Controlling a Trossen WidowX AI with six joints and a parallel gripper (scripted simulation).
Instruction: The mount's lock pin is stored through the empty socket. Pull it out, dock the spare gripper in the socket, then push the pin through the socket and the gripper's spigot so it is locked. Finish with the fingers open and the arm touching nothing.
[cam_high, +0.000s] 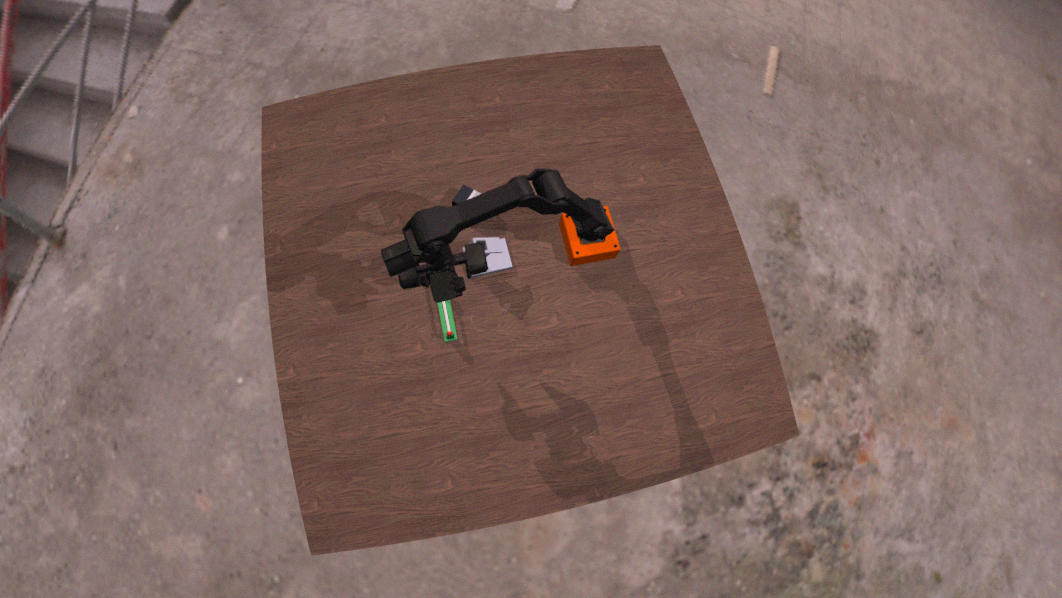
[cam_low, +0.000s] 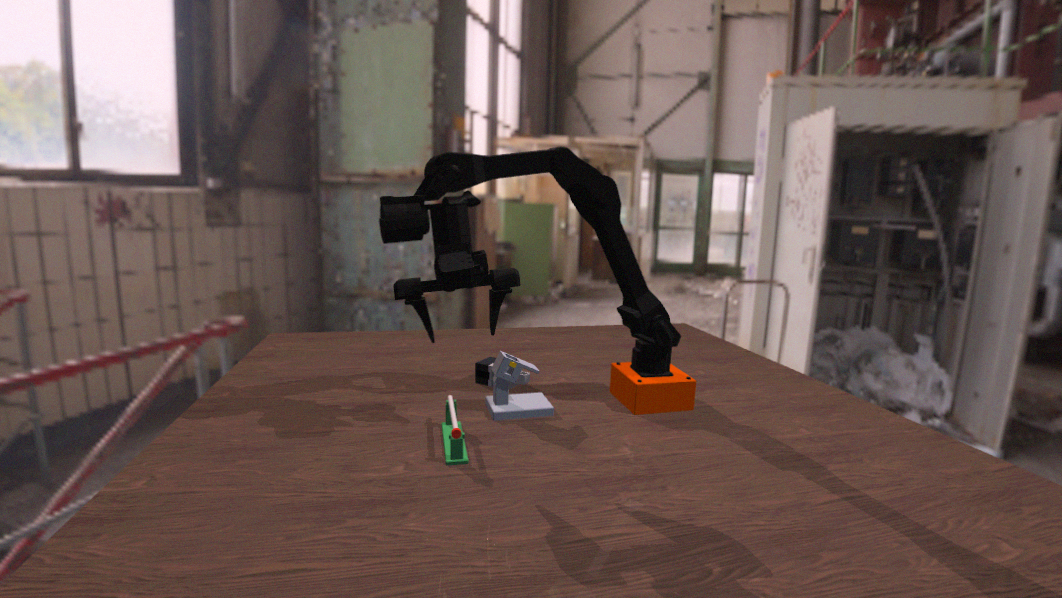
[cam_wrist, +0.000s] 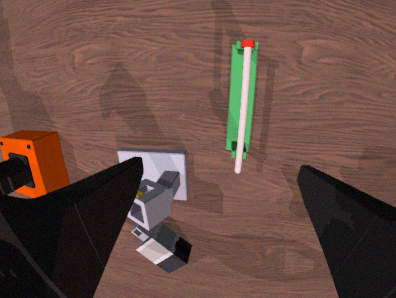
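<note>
The spare gripper lies 240 mm to the right of my gripper tip, 140 mm below it and 100 mm behind it. From my gripper tip the other things lie so: grey mount (110 mm below, 100 mm to the right, 100 mm behind); green stand (140 mm below, 30 mm to the left, 20 mm ahead).
</note>
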